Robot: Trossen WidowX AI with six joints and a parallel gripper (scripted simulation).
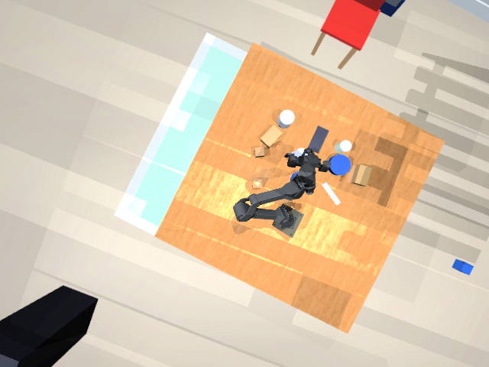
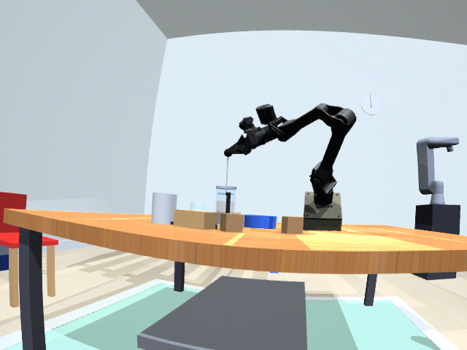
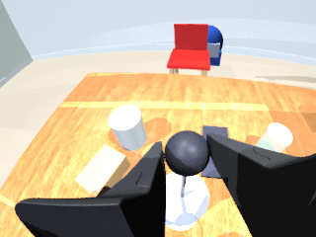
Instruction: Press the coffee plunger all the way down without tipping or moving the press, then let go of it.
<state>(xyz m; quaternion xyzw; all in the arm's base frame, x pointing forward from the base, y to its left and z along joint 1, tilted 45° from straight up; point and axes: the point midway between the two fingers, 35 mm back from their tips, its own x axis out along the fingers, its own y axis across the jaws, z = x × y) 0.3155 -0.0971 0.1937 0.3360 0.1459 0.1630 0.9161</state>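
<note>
Now: gripper tip 130 mm above the coffee press, 10 mm to the right of it and 10 mm past it. Also, from my gripper tip: pale cup 230 mm to the right, 220 mm below, 140 mm ahead; then dark flat slab 260 mm below, 140 mm ahead, 90 mm to the right.
</note>
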